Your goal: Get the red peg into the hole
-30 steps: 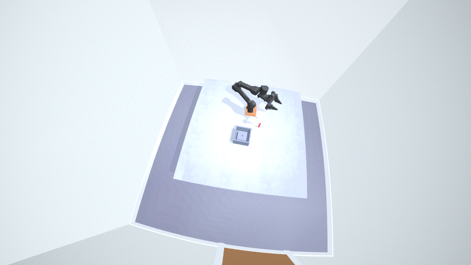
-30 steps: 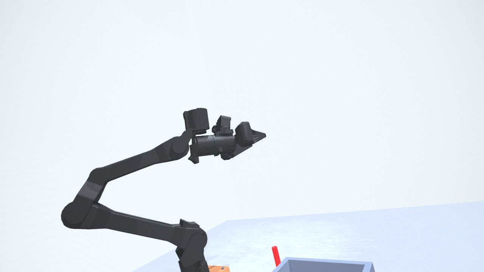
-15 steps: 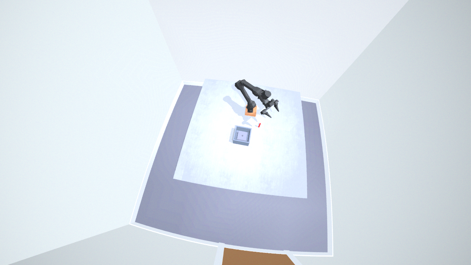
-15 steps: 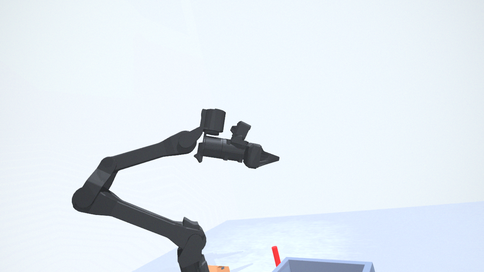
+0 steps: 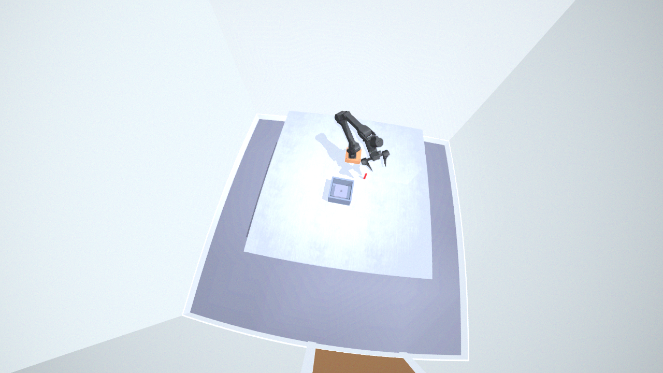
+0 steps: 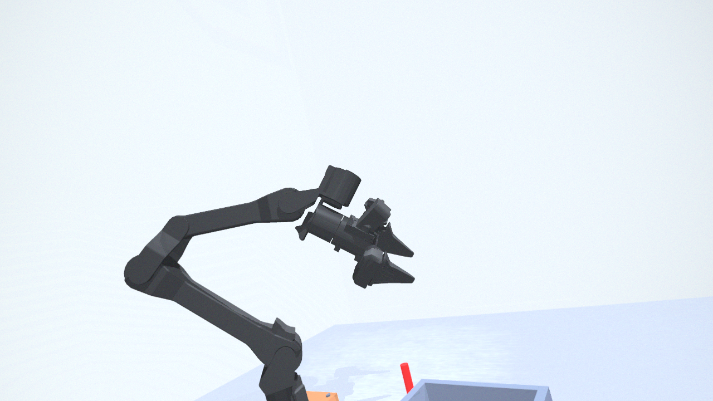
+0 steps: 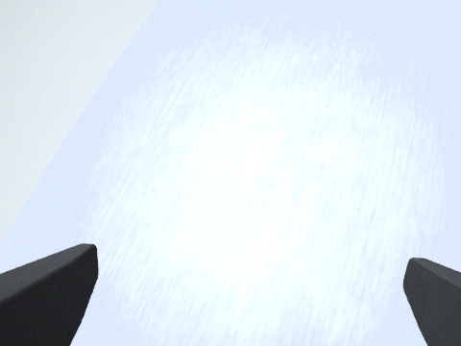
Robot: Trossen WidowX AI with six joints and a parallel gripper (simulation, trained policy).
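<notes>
My gripper tip is now 19 cm above the red peg, 6 cm to the left of it and 4 cm past it. The rest, counted from my gripper tip: grey box (23 cm to the right, 21 cm below, 11 cm ahead).
</notes>
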